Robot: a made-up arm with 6 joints.
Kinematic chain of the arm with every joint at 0, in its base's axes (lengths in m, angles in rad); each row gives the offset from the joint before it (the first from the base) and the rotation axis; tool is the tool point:
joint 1: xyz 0.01 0 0.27 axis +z
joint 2: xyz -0.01 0 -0.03 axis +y
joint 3: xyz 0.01 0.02 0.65 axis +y
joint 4: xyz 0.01 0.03 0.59 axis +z
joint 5: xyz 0.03 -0.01 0 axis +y
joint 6: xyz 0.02 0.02 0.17 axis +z
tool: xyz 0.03 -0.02 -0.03
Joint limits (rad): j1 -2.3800..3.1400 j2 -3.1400..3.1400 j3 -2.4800..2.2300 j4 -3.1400..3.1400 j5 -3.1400..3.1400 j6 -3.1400..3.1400
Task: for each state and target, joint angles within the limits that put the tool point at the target. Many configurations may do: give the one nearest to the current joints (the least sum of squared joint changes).
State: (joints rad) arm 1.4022 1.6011 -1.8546 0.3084 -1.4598 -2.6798
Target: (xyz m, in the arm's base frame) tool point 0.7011 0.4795 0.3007
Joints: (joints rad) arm 0.5888 2.2484 -1.4503 0.4362 -1.5034 -2.6364
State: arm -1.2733 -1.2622 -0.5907 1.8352 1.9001 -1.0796
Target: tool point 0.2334 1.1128 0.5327
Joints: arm -1.5826 -1.0953 -0.4986 1.8041 1.8767 -1.0838
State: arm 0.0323 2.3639 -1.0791 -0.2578 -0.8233 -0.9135
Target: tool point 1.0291 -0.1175 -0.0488
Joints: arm -0.1540 2.5045 -1.2006 -0.2454 -0.8769 -0.9291
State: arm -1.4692 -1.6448 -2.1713 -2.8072 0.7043 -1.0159
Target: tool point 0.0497 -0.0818 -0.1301
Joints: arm -1.4956 -1.9961 -2.3811 -2.8209 0.6635 -1.0219
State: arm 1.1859 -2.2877 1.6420 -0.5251 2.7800 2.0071
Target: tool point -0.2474 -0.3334 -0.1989
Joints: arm 1.0593 -3.1400 1.9263 -0.6938 2.8604 1.5845
